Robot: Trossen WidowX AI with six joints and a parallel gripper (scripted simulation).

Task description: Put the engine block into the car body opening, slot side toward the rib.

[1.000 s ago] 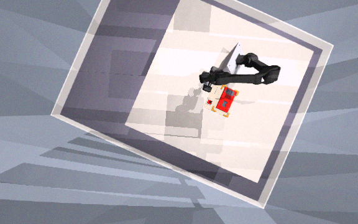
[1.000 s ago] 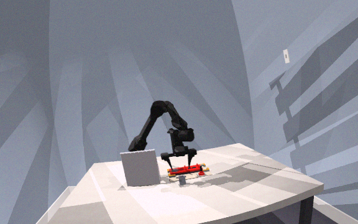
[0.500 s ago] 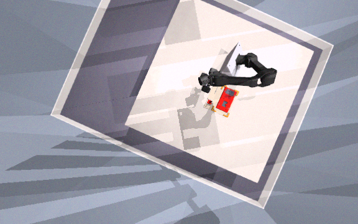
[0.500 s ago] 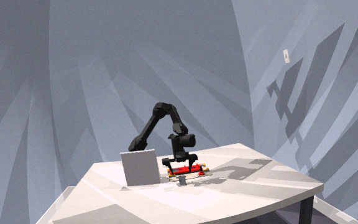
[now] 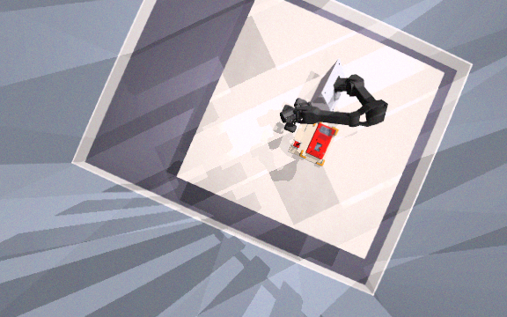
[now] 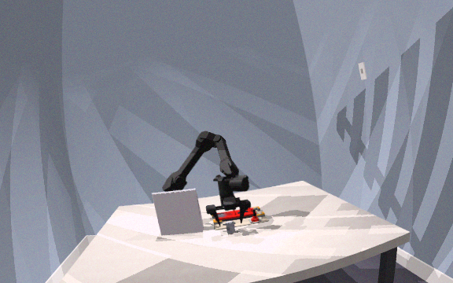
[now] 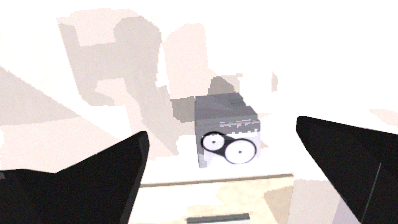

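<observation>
The engine block lies 10 mm below my gripper tip and 10 mm behind it.
</observation>
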